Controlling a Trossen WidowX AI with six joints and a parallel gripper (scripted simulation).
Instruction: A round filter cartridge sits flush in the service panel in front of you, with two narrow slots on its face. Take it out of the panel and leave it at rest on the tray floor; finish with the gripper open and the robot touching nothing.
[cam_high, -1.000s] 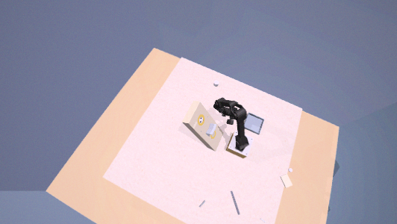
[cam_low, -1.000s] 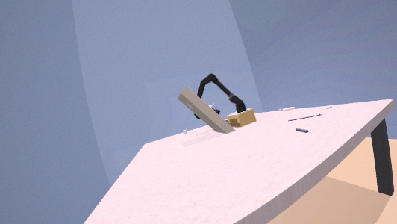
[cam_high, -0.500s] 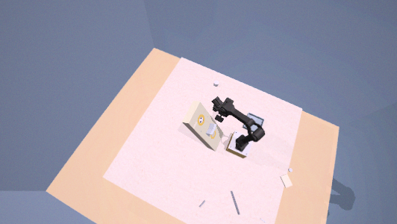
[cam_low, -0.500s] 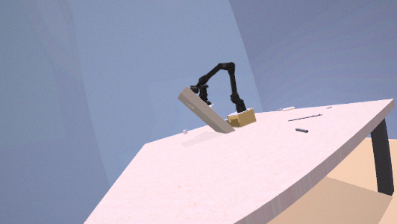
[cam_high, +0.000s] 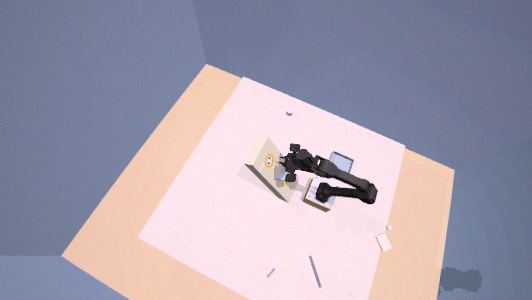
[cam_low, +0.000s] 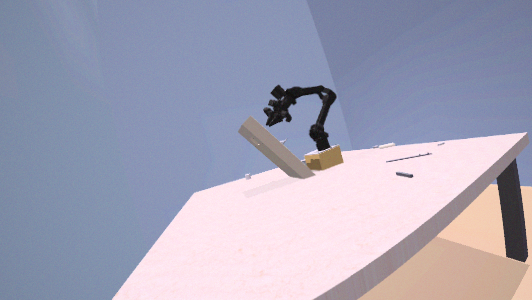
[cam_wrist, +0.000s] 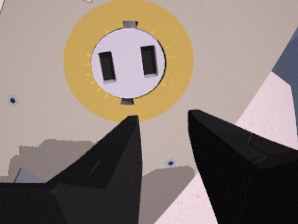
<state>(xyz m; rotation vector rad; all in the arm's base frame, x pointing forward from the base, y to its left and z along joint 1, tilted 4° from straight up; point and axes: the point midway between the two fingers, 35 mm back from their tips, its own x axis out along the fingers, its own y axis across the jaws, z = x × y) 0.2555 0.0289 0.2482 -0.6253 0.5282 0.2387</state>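
My gripper tip is now 6 cm short of the round pale filter cartridge, 2 cm to the right of it and 4 cm above it. From my gripper tip the other things lie so: beige block (76 cm behind, 4 cm to the right, 31 cm below); short dark piece (28 cm behind, 46 cm to the left, 31 cm below); grey-blue tray (31 cm behind, 32 cm to the right, 30 cm below).
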